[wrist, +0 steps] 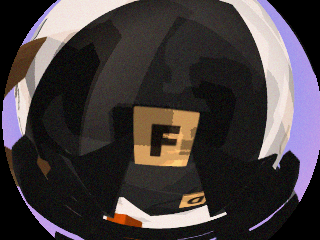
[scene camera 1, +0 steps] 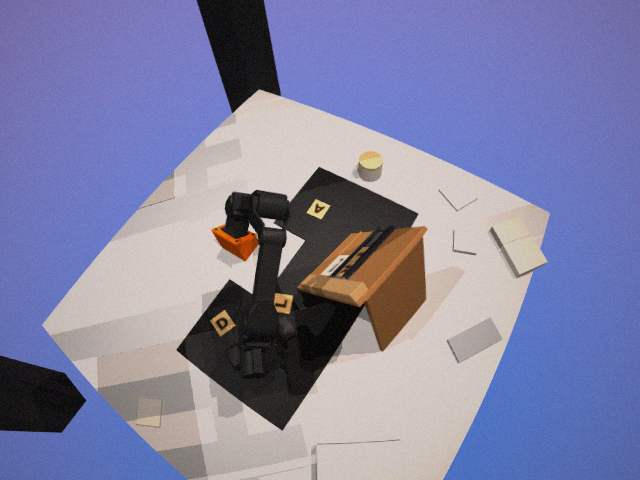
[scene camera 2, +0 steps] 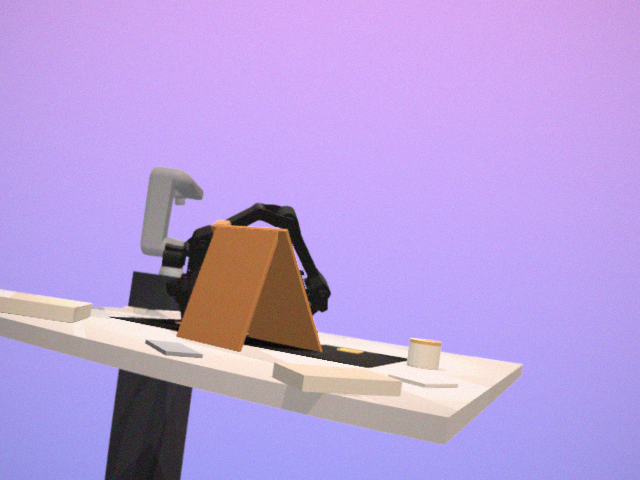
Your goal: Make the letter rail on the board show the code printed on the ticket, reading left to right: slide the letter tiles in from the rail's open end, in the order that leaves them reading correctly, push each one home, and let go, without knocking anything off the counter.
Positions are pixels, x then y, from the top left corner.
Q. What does my gripper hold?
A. A letter tile.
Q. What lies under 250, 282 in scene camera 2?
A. An orange-brown wedge board.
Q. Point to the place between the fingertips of my gripper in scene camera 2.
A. At 188, 324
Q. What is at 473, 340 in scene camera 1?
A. A grey slab.
